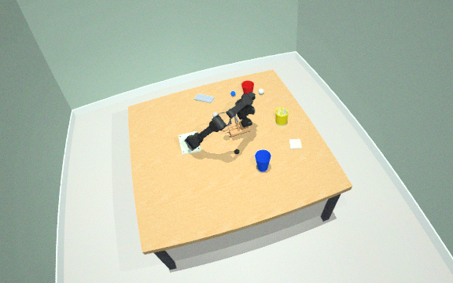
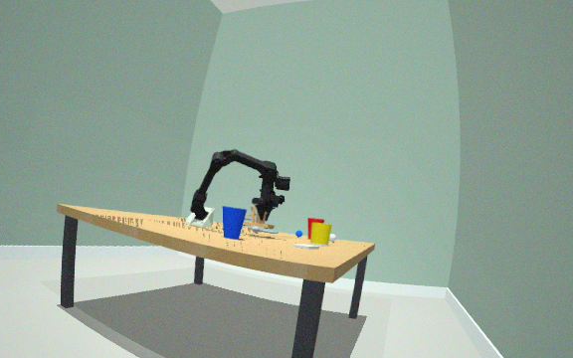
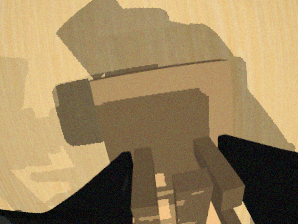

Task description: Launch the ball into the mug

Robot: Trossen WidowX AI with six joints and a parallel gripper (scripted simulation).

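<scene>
My gripper tip is now 8 cm past the black ball, 16 cm to the left of it and 6 cm above it. Also, from my gripper tip: yellow mug: 28 cm ahead, 4 cm to the left, 5 cm below; then blue cup: 5 cm ahead, 32 cm to the right, 5 cm below; then wooden catapult: 7 cm behind, 1 cm to the left, 2 cm above.
</scene>
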